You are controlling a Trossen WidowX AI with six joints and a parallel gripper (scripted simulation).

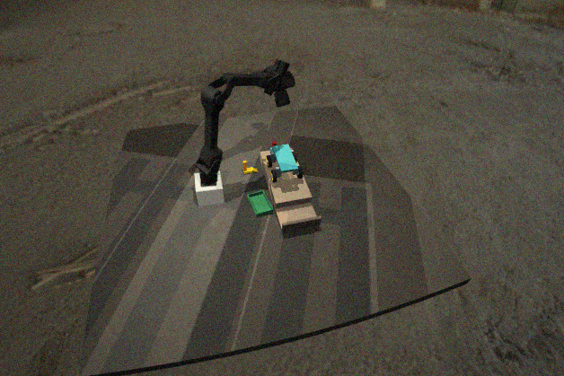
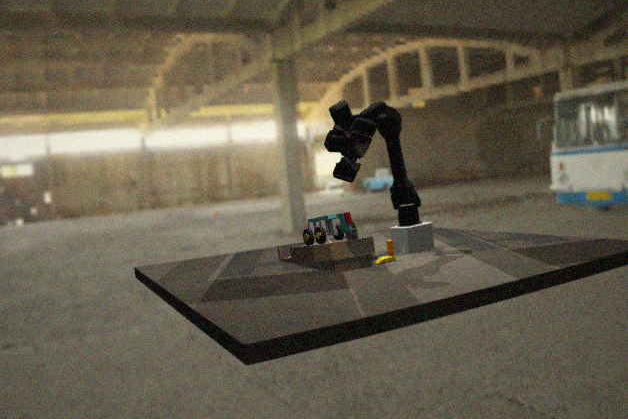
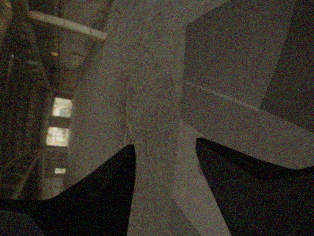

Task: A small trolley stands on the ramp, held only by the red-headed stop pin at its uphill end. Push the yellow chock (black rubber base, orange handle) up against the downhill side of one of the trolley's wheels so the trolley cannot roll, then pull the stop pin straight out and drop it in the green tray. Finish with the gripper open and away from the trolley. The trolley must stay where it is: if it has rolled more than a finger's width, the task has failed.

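Right now the yellow chock is 29 cm below my gripper tip, 22 cm to the right of it and 18 cm behind it. From my gripper tip the other things lie so: red-headed stop pin 23 cm to the right, 18 cm below, 7 cm behind; then teal trolley 33 cm to the right, 20 cm below, 5 cm behind; then tan ramp 34 cm to the right, 27 cm below, 5 cm behind.
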